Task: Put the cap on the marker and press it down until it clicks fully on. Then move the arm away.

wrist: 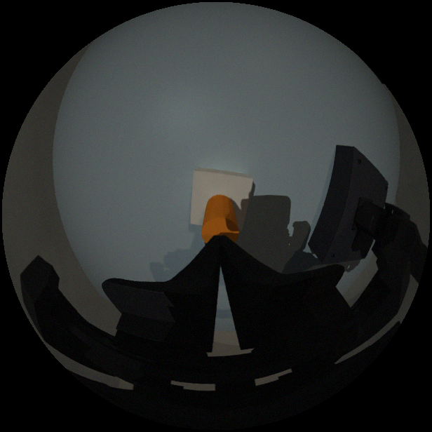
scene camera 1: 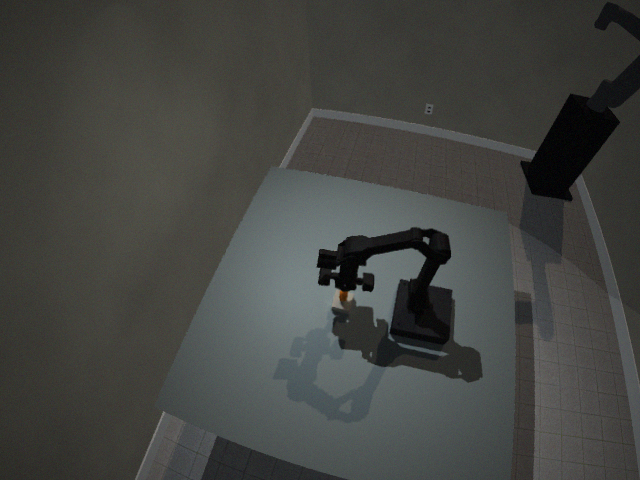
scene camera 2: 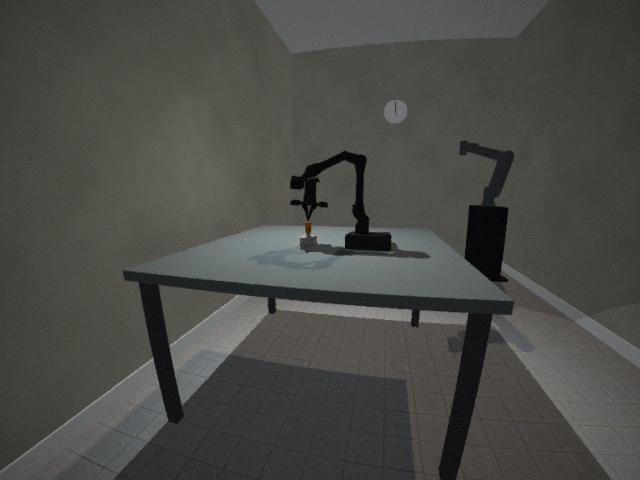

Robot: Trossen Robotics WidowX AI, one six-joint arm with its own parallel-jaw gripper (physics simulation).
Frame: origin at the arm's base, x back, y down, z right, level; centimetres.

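Seen in the pictures: gripper, fingertip midpoint: [scene camera 1: 343, 290] [scene camera 2: 308, 220]; arm's base at its link origin: [scene camera 1: 416, 306] [scene camera 2: 362, 233].
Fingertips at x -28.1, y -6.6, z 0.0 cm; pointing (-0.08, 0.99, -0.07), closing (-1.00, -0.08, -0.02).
Note:
Offsets run from my fingertips to a thing's top centre. Level surfaces: height alone.
An orange cap {dx +0.0, dy +1.1, dz -0.1 cm} [scene camera 1: 343, 295] [scene camera 2: 308, 227] [wrist: 220, 217] stands upright over a pale square block {dx +0.0, dy +8.4, dz +0.0 cm} [scene camera 1: 338, 305] [scene camera 2: 308, 241] [wrist: 200, 192] on the table. The marker itself cannot be made out under the cap; whether the cap is fully on cannot be told. My gripper [scene camera 2: 308, 219] [wrist: 218, 240] is shut and empty, pointing straight down. Its fingertips meet right above the cap's top, touching it or very near it. In the scene camera 1 view the fingertips are hidden by the gripper's own body.
The arm's dark base [scene camera 1: 422, 314] [scene camera 2: 368, 241] [wrist: 342, 200] stands on the pale blue table {dy +12.5 cm} [scene camera 1: 289, 206] [scene camera 2: 310, 284], to the right of the block. Another arm on a black pedestal [scene camera 1: 568, 149] [scene camera 2: 485, 240] stands on the floor beyond the table's right side.

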